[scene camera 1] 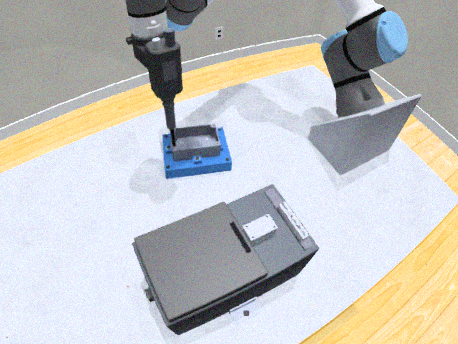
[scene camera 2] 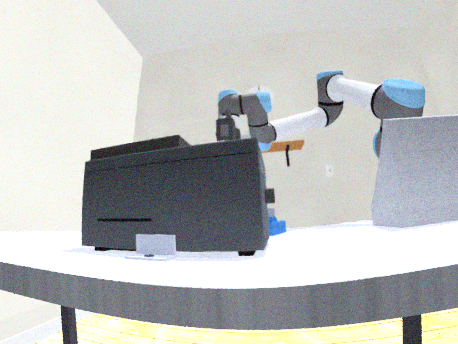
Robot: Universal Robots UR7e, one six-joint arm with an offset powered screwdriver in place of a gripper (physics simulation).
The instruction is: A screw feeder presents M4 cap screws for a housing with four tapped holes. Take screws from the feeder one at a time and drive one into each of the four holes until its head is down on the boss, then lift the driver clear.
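Note:
The grey open-topped housing (scene camera 1: 196,151) sits in a blue fixture (scene camera 1: 198,170) (scene camera 2: 278,228). My screwdriver (scene camera 1: 174,144) stands upright with its tip at the housing's front left corner in scene camera 1. Whether a screw is on the bit, and whether the tip touches the boss, is too small to tell. In scene camera 2 the driver's body (scene camera 2: 227,129) shows above the feeder, and its tip is hidden. The dark screw feeder (scene camera 1: 200,260) (scene camera 2: 175,195) stands apart from the fixture. Screw heads in the housing's corners cannot be made out clearly.
A white block (scene camera 1: 260,227) with small dark holes sits on the feeder's top, beside a pale slotted strip (scene camera 1: 294,220). A small bracket (scene camera 2: 155,244) stands in front of the feeder, with a small dark piece (scene camera 1: 246,313) at it. A grey slanted panel (scene camera 1: 365,135) (scene camera 2: 420,170) stands near the arm's base.

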